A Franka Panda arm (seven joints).
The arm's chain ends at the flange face. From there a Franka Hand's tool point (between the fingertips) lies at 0.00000 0.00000 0.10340 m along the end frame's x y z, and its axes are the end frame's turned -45 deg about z.
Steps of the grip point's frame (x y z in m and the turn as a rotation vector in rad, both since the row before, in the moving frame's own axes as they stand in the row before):
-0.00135 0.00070 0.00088 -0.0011 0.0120 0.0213
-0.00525 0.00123 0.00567 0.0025 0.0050 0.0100
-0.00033 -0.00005 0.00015 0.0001 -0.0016 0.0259
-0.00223 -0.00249 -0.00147 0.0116 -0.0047 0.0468
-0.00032 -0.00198 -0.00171 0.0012 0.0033 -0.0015
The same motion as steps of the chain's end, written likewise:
-0.00143 0.00224 0.00089 0.0077 0.0093 0.0213
-0.00303 0.00513 0.00567 0.0053 0.0018 0.0100
-0.00014 0.00009 0.00015 -0.0011 -0.0012 0.0259
-0.00216 0.00035 -0.00146 0.0049 -0.0115 0.0468
-0.00178 -0.00084 -0.00171 0.0032 0.0015 -0.0015

